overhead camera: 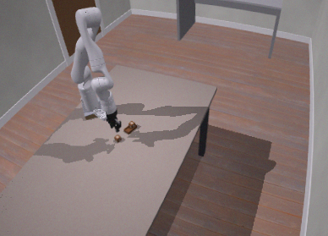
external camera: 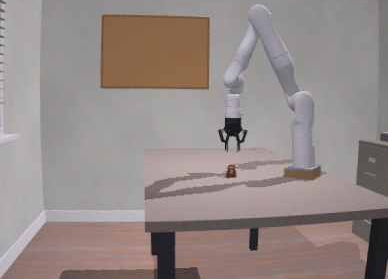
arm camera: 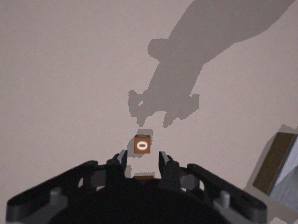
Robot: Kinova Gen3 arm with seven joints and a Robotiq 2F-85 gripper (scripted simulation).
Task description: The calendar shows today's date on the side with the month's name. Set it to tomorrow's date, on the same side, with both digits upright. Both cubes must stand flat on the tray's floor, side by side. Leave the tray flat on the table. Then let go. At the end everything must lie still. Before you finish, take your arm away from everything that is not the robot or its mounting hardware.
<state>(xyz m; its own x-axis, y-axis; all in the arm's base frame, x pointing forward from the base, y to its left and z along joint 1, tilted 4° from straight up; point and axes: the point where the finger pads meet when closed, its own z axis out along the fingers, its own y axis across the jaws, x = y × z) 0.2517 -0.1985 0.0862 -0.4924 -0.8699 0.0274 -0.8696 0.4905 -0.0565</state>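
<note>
The brown number cube lies 9 cm below my hand. Round my hand: brown calendar tray: 5 cm ahead, 10 cm to the left, 10 cm below; digit cube: 5 cm ahead, 11 cm to the left, 8 cm below.
</note>
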